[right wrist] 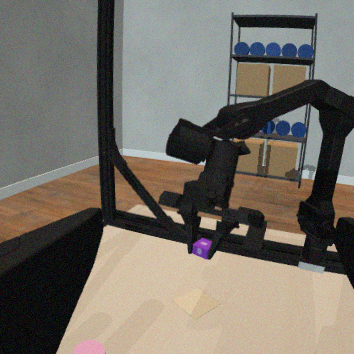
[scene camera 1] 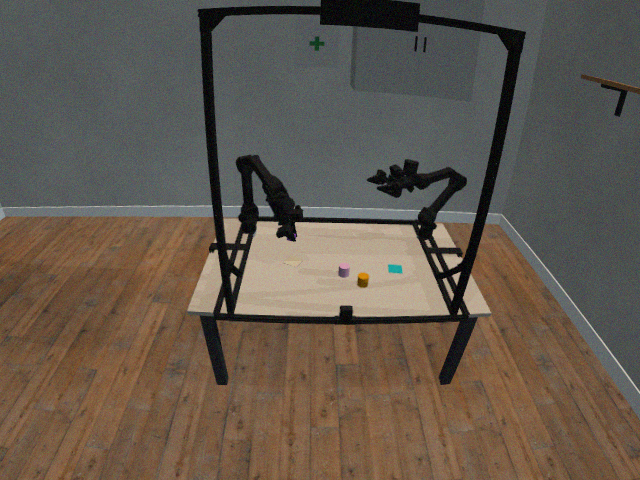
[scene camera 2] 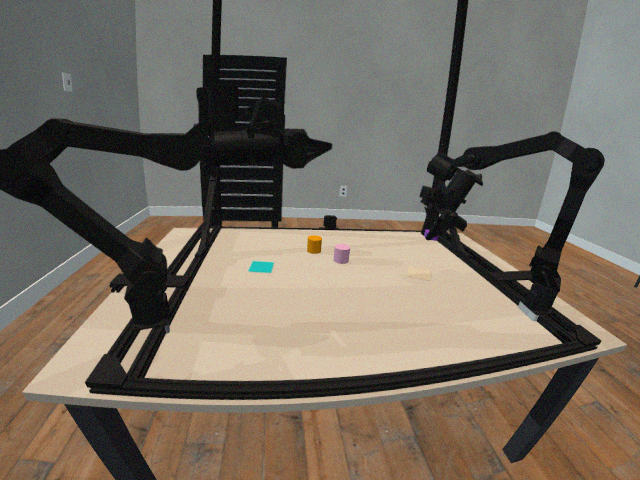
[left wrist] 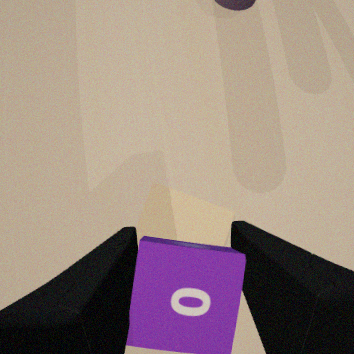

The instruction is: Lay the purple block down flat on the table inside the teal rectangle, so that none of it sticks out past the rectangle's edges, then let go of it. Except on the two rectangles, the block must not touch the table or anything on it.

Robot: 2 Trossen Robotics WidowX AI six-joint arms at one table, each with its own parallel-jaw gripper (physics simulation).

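Pixels of known places: left gripper, fingertip midpoint: [right wrist: 198, 256] [scene camera 1: 295, 239] [scene camera 2: 424, 237] [left wrist: 183, 235]; right gripper, fingertip midpoint: [right wrist: 222, 225] [scene camera 1: 371, 183] [scene camera 2: 320, 144]; left arm's base at its link origin: [right wrist: 312, 257] [scene camera 1: 248, 230] [scene camera 2: 536, 307]; right arm's base at its link origin: [scene camera 1: 425, 236] [scene camera 2: 151, 318].
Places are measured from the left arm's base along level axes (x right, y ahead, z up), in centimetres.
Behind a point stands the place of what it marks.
Note:
The purple block [scene camera 1: 292, 237] [scene camera 2: 430, 235] [left wrist: 187, 295] @[y 24.9, x 20.6, z 11.5 cm] [right wrist: 202, 248] @[y 26.4, x 20.2, z 11.3 cm] is between the fingers of my left gripper [scene camera 1: 289, 238] @[y 26.6, x 20.7, z 9.7 cm] [left wrist: 183, 235] @[y 26.6, x 20.7, z 9.7 cm] [right wrist: 198, 256] @[y 26.6, x 20.7, z 9.7 cm], which is shut on it and holds it above the table. Its face marked 0 is turned to the left wrist camera. The teal rectangle [scene camera 1: 394, 268] @[y 71.0, x 21.1, z -1.8 cm] [scene camera 2: 261, 267] @[y 71.3, x 20.9, z -1.8 cm] lies bare, well to the right of the block in scene camera 1. The pale yellow rectangle [scene camera 1: 292, 262] @[y 25.3, x 22.0, z -1.8 cm] [scene camera 2: 419, 273] @[y 25.5, x 20.8, z -1.8 cm] [left wrist: 205, 217] @[y 27.0, x 23.1, z -1.8 cm] [right wrist: 196, 303] @[y 26.0, x 20.6, z -1.8 cm] is also bare. My right gripper [scene camera 1: 373, 183] @[y 57.8, x 8.1, z 32.5 cm] [scene camera 2: 329, 146] @[y 57.8, x 8.1, z 32.5 cm] is open and empty, high above the table.
A pink cylinder [scene camera 1: 343, 270] @[y 48.0, x 30.2, z 1.8 cm] [scene camera 2: 341, 254] @[y 48.7, x 25.6, z 1.1 cm] [right wrist: 89, 347] @[y 47.6, x 28.3, z 2.7 cm] and an orange cylinder [scene camera 1: 362, 280] @[y 56.0, x 36.3, z 1.9 cm] [scene camera 2: 314, 244] @[y 56.5, x 31.8, z 1.3 cm] stand between the two rectangles, the orange one nearer the teal. Black frame rails run along the table's edges, with upright posts. A dark rounded thing [left wrist: 235, 3] @[y 46.0, x 27.6, z -1.0 cm] shows at the left wrist view's top edge.

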